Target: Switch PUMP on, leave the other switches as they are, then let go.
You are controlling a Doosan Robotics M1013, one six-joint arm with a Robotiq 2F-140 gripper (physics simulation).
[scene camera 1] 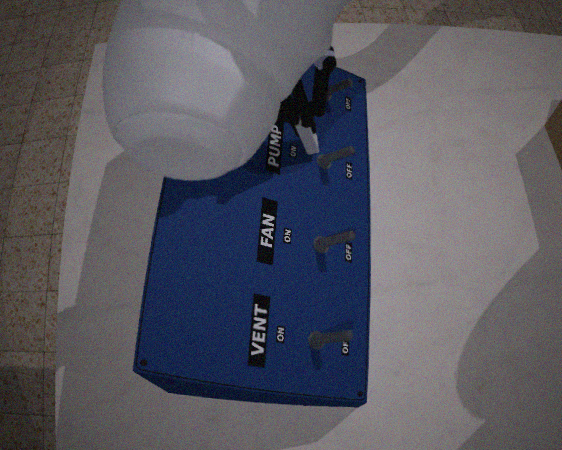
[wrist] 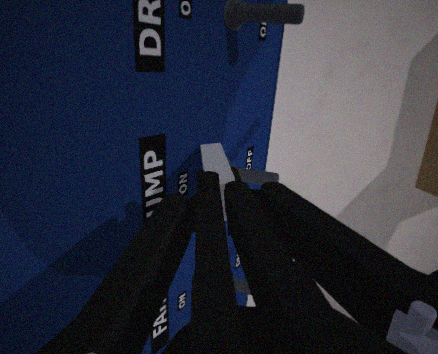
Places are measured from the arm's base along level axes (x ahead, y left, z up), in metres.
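Pixels of known places: gripper, fingertip midpoint: (scene camera 1: 312, 145) (wrist: 211, 160).
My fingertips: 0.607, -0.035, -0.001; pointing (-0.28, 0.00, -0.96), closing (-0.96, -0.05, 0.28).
Behind a point stands the place of what it marks, as x, y, z.
The PUMP switch's grey lever (scene camera 1: 340, 155) {0.572, -0.012, 0.010} (wrist: 260, 176) {0.570, -0.019, 0.014} leans toward its OFF label. Beside it is the PUMP label (scene camera 1: 274, 146) {0.657, -0.022, 0.016} (wrist: 153, 170) {0.655, -0.041, 0.016}. My gripper (scene camera 1: 311, 142) {0.607, -0.035, -0.001} (wrist: 211, 160) {0.607, -0.035, -0.001} is shut and empty. Its light fingertips are low over the panel, on the ON side of the PUMP lever and right beside it. I cannot tell whether they touch it; in the wrist view the fingers hide the lever's base. The FAN lever (scene camera 1: 336, 240) {0.586, 0.107, 0.009} and the VENT lever (scene camera 1: 332, 338) {0.597, 0.225, 0.010} lean toward OFF. The lever by the partly visible "DR" label (scene camera 1: 342, 87) {0.558, -0.130, 0.010} (wrist: 151, 35) {0.646, -0.122, 0.016} also leans toward OFF.
The switches sit on a blue panel box (scene camera 1: 200, 280) {0.739, 0.168, 0.047} (wrist: 75, 75) {0.688, -0.104, 0.035} on a pale table (scene camera 1: 425, 200) {0.425, -0.008, -0.108} (wrist: 340, 75) {0.376, -0.082, -0.108}. The large white arm (scene camera 1: 175, 90) {0.707, 0.193, 0.381} covers the panel's upper left in the scene view. A brown surface (scene camera 1: 556, 125) {0.144, -0.145, -0.072} (wrist: 430, 160) {0.131, 0.077, -0.093} shows at the right edge.
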